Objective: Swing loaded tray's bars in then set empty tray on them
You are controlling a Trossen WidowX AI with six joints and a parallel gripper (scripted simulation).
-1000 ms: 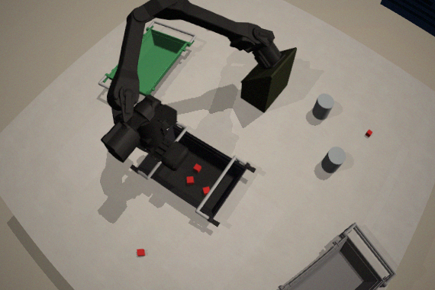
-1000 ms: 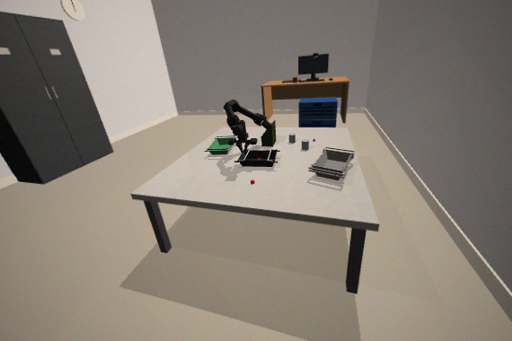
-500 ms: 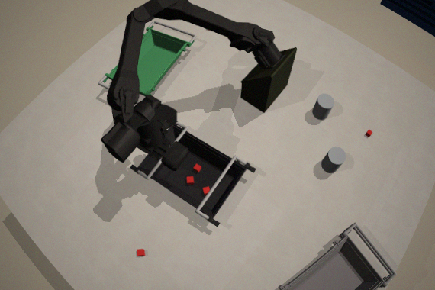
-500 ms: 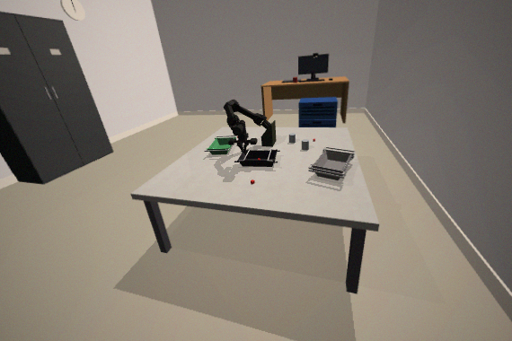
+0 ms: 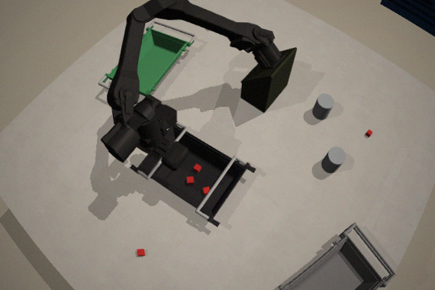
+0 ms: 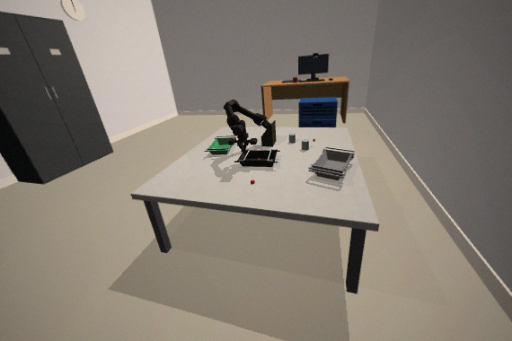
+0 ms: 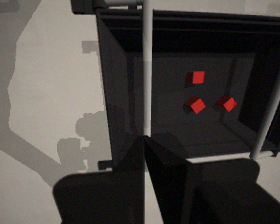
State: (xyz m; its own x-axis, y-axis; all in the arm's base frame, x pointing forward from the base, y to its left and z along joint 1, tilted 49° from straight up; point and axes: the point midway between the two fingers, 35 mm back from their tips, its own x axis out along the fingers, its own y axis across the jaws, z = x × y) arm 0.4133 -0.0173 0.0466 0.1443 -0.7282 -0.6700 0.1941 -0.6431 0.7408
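The green tray is 21 cm behind my gripper tip, 30 cm to the right of it and 4 cm below it.
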